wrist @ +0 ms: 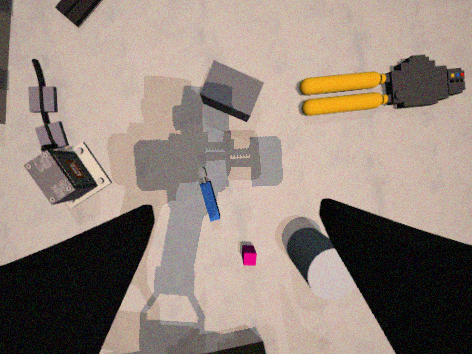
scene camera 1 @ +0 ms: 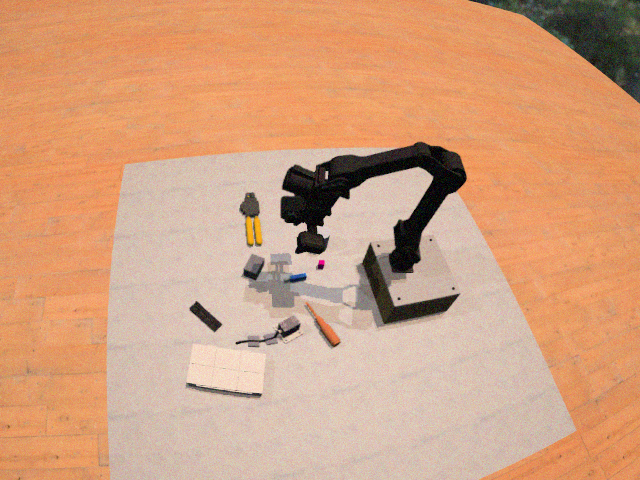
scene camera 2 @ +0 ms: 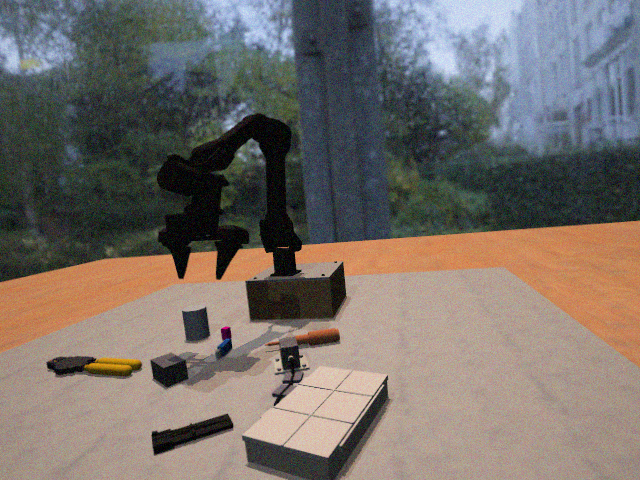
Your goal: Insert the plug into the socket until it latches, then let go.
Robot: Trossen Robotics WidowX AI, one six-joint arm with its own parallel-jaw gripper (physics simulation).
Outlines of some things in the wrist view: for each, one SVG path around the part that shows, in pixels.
The gripper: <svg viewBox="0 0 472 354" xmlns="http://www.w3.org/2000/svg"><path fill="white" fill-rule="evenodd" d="M152 205L142 205L60 243L8 264L1 265L0 354L99 354L147 248L155 223ZM322 199L319 216L327 235L382 331L384 331L396 354L472 354L472 245L432 234L330 198Z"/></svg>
A dark grey cube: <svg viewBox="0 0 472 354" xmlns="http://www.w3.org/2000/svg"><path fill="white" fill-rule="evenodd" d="M214 60L200 93L203 104L247 122L264 82Z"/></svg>
